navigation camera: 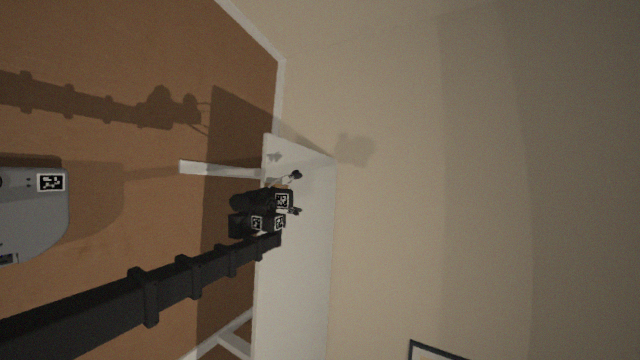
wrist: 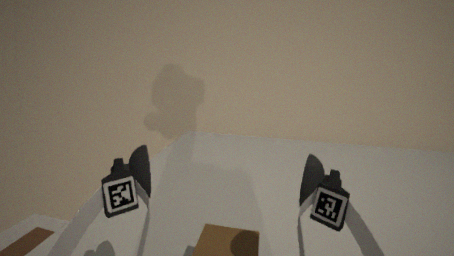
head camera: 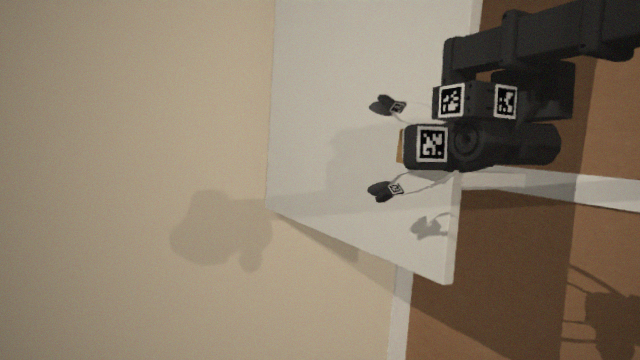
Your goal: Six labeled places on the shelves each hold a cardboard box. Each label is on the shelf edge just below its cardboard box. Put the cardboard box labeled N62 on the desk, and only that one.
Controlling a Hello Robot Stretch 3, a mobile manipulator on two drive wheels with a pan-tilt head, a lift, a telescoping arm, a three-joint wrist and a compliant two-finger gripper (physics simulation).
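A cardboard box (head camera: pixel 400 146) (navigation camera: pixel 277 186) (wrist: pixel 220 241) rests on the white desk (head camera: pixel 320 75) (navigation camera: pixel 295 290) (wrist: pixel 390 200), near its front edge. In the head and navigation views the wrist hides most of it; in the wrist view the top part shows at the bottom edge. No label shows, so its number cannot be read here. My gripper (head camera: pixel 381 148) (navigation camera: pixel 296 193) (wrist: pixel 226 168) is open, with its fingers wide apart. It is above the desk, its fingertips higher than the box and past it toward the wall, with nothing between them. The shelves do not show.
The wall (head camera: pixel 150 100) (navigation camera: pixel 425 200) (wrist: pixel 250 65) stands behind the desk. A white desk leg (head camera: pixel 550 182) (navigation camera: pixel 215 169) runs down below the front edge. My dark arm (navigation camera: pixel 150 295) reaches across from my base (navigation camera: pixel 30 215). A dark picture frame (navigation camera: pixel 411 350) hangs on the wall.
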